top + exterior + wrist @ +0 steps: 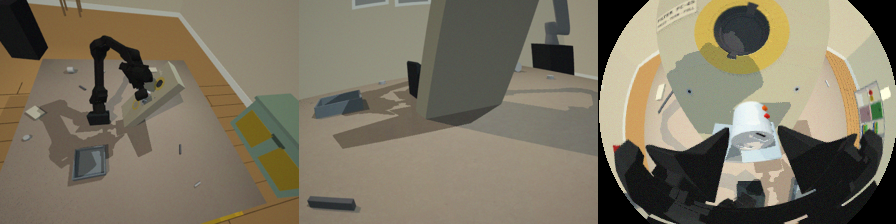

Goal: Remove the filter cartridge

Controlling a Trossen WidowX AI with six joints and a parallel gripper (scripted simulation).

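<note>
Now: gripper tip 32 cm to the left of the grey tray, 28 cm past it and 21 cm above it. The rest, counted from my gripper tip: round filter cartridge: right at my gripper tip.
</note>
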